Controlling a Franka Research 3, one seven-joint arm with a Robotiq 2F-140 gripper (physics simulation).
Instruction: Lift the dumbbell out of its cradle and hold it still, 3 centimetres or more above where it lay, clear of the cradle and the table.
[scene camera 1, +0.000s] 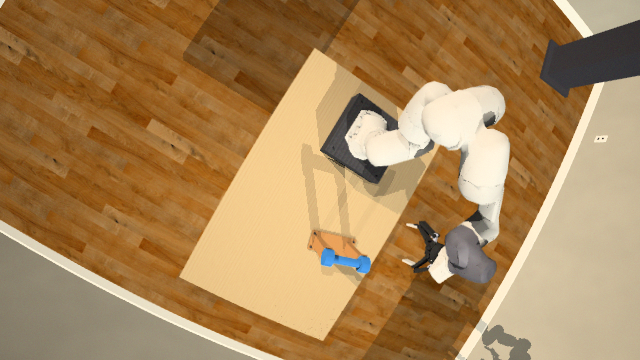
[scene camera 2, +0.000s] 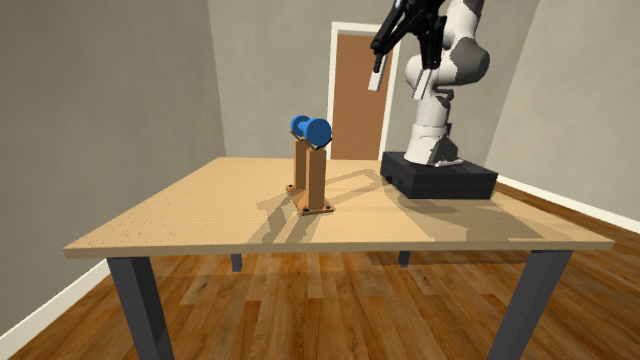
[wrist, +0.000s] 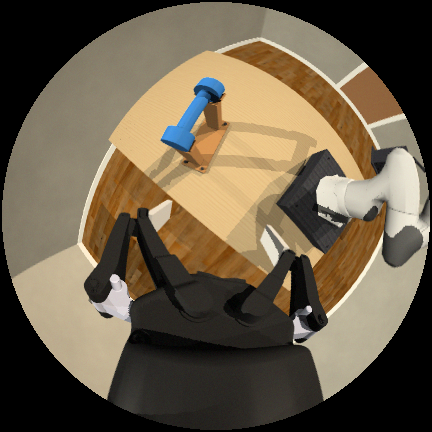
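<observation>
A blue dumbbell (scene camera 1: 345, 261) (scene camera 2: 317, 131) (wrist: 193, 116) lies level across the top of an orange-brown cradle (scene camera 1: 334, 241) (scene camera 2: 315, 180) (wrist: 213, 141), one head beyond each of its two uprights. The cradle's base stands on the wooden table (scene camera 1: 260, 215) (scene camera 2: 210, 220) (wrist: 150, 120). My gripper (scene camera 1: 408, 243) (scene camera 2: 397, 88) (wrist: 217, 221) is wide open and empty. It hangs past the table's long edge, beside and higher than the dumbbell, apart from it. In the wrist view the dumbbell shows beyond the fingertips, up and to the left.
The arm's black base block (scene camera 1: 332, 145) (scene camera 2: 450, 184) (wrist: 300, 200) stands on the same table, to the right of the cradle in the second scene view. A brown door (scene camera 2: 357, 110) (wrist: 377, 95) is in the wall behind. A dark pillar-like object (scene camera 1: 595, 60) shows at the upper right.
</observation>
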